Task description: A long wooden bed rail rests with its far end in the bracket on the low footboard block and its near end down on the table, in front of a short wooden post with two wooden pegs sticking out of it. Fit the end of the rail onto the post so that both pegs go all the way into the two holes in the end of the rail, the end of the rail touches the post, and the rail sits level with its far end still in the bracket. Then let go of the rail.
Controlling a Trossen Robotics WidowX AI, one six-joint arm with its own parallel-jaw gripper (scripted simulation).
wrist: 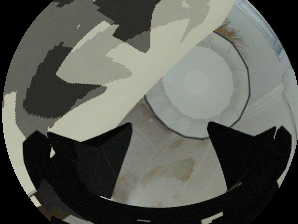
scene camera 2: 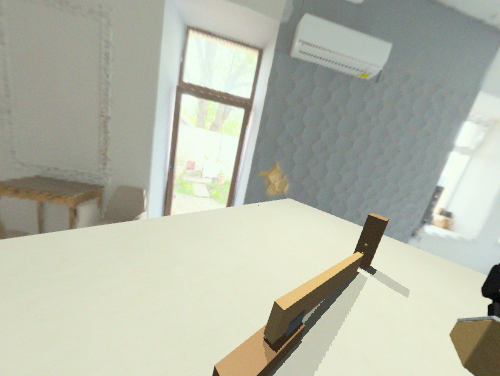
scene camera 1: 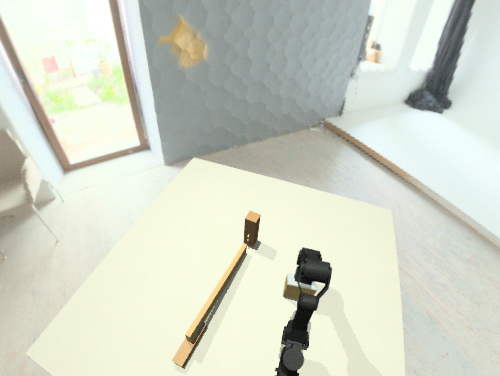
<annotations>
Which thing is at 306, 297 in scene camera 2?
A wooden rail.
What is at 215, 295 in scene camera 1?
A wooden rail.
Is the gripper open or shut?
Open.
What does the gripper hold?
Nothing.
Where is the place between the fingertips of the gripper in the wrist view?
At 172, 126
</annotations>
